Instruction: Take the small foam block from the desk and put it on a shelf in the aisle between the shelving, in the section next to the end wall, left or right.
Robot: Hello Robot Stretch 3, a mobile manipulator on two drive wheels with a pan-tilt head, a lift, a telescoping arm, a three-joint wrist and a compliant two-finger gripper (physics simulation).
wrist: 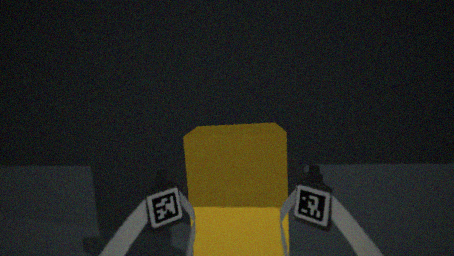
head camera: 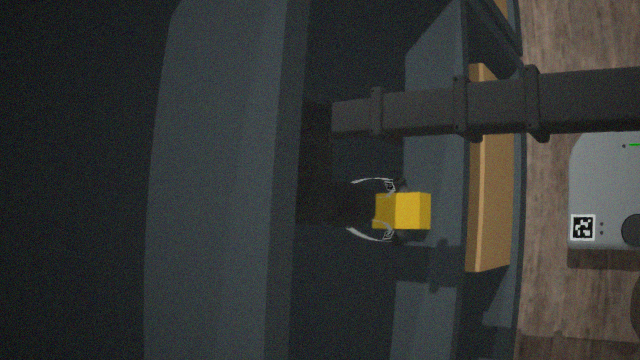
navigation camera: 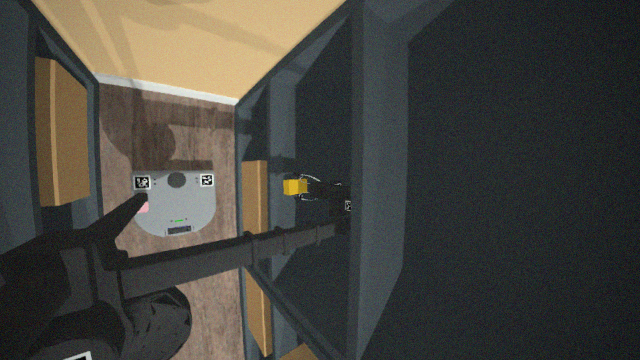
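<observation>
The yellow foam block is between the fingertips of my gripper, which is shut on it. In the wrist view the block sits slightly skewed between the fingers. It is inside the shelving bay beside the end wall, above the lit front strip of a dark shelf board. A small dark shadow lies right against the block in the head view. Whether the block touches the board I cannot tell. The desk does not show.
A higher shelf board is beside the wrist. My telescoping arm reaches across the aisle into the bay. Tan boxes stand lower in this shelving, and another tan box is across the aisle. My base is on the wooden floor.
</observation>
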